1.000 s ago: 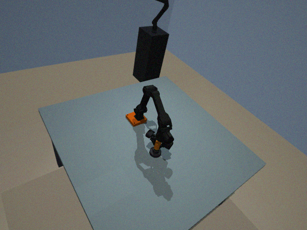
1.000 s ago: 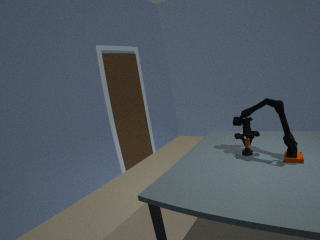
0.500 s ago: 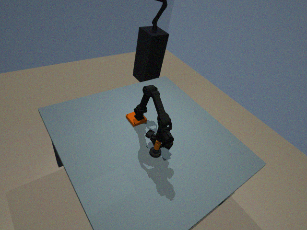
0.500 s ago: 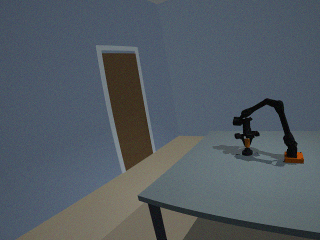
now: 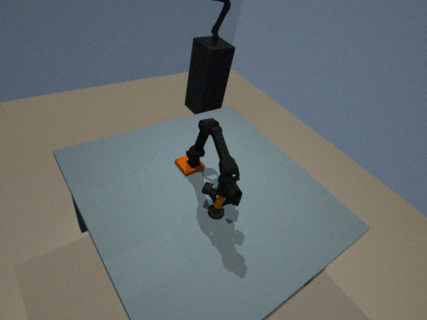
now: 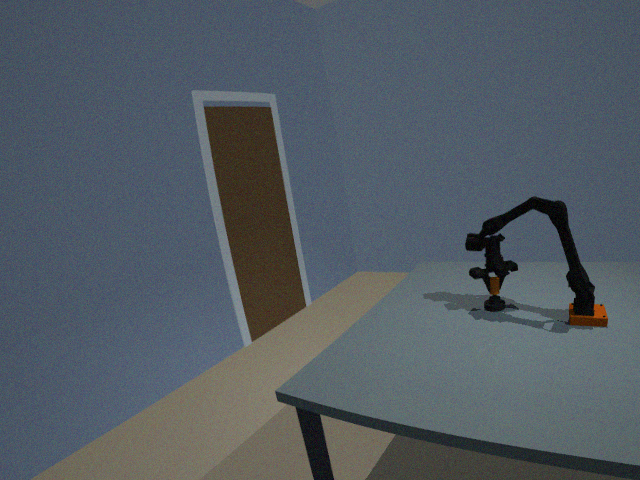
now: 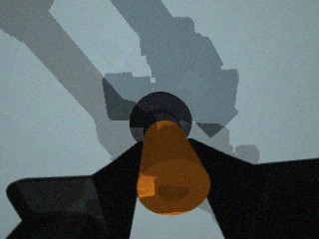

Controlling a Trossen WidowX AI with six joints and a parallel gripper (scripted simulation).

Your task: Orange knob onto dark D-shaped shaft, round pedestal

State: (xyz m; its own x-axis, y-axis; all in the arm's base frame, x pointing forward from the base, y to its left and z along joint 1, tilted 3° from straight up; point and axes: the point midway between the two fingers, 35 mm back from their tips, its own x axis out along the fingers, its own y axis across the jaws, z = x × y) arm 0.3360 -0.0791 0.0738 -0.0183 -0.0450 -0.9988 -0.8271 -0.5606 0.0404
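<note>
Right now my gripper tip is 2 cm below the orange knob. From my gripper tip the other things lie so: dark round pedestal 4 cm below.
</note>
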